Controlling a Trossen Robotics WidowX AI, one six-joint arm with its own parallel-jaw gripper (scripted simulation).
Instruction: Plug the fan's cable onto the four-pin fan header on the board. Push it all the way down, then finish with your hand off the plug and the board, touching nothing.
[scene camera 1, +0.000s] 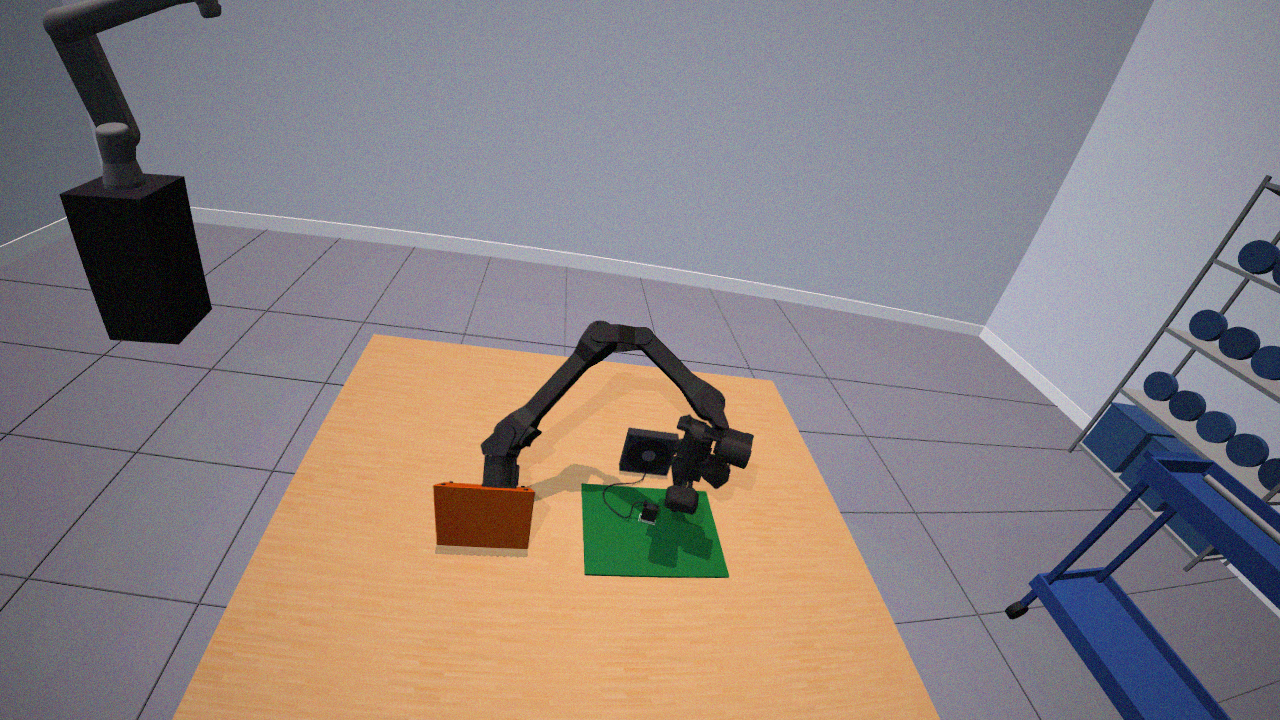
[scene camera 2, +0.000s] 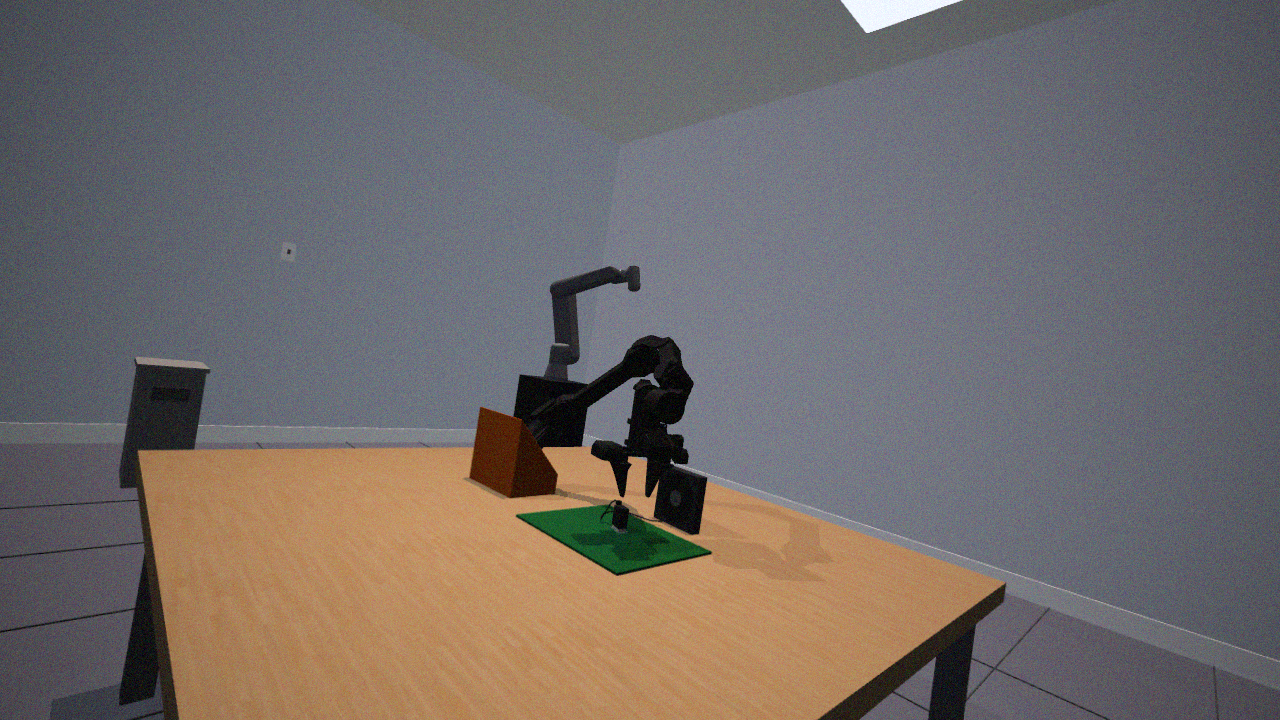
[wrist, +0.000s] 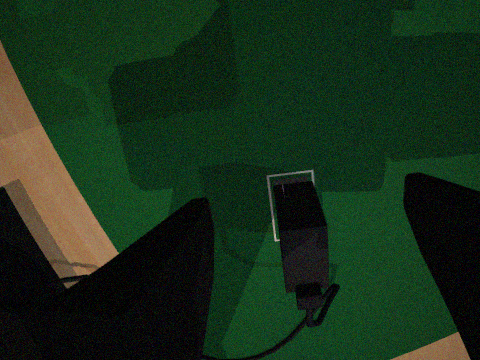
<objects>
my gripper: scene camera 1 674, 501; scene camera 2; wrist
same spot on my gripper: (wrist: 156, 292) = (scene camera 2: 653, 476)
</objects>
